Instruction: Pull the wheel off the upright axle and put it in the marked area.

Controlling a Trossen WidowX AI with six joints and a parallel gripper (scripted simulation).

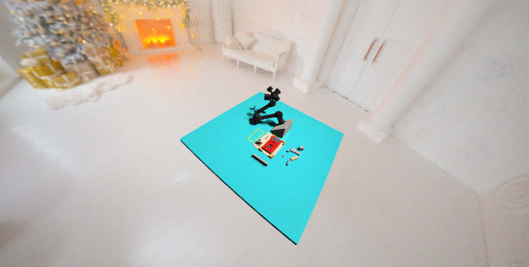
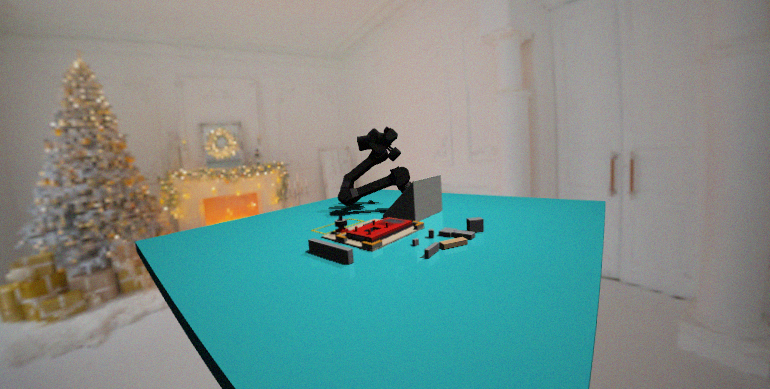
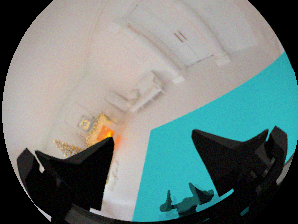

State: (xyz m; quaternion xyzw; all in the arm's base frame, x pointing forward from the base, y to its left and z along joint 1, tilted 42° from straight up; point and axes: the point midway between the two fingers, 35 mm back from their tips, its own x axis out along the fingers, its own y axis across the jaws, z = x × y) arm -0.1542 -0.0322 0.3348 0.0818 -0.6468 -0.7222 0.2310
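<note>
Right now the dark wheel is 560 mm ahead of my gripper tip, 230 mm below it and 190 mm to the left of it.
</note>
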